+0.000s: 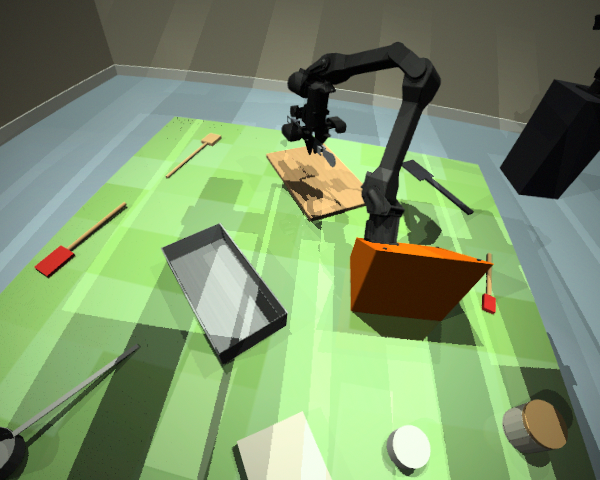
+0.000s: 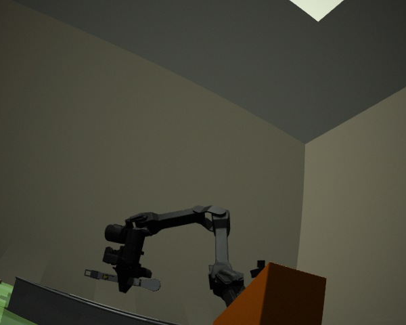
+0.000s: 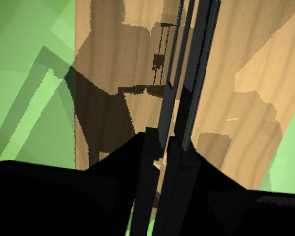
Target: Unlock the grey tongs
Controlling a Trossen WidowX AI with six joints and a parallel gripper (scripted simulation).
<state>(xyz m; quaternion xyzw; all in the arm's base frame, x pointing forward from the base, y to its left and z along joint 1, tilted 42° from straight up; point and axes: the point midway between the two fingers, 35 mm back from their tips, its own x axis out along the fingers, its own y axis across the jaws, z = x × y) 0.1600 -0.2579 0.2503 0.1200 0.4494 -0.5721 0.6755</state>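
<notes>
The wooden board lies 10 cm below my gripper tip, 3 cm behind it and 2 cm to the right of it. From my gripper tip the other things lie so: roasting tin (45 cm to the left, 19 cm ahead, 8 cm below); then red spatula (61 cm ahead, 34 cm to the left, 10 cm below); then black spatula (44 cm behind, 10 cm below, 6 cm to the right).
</notes>
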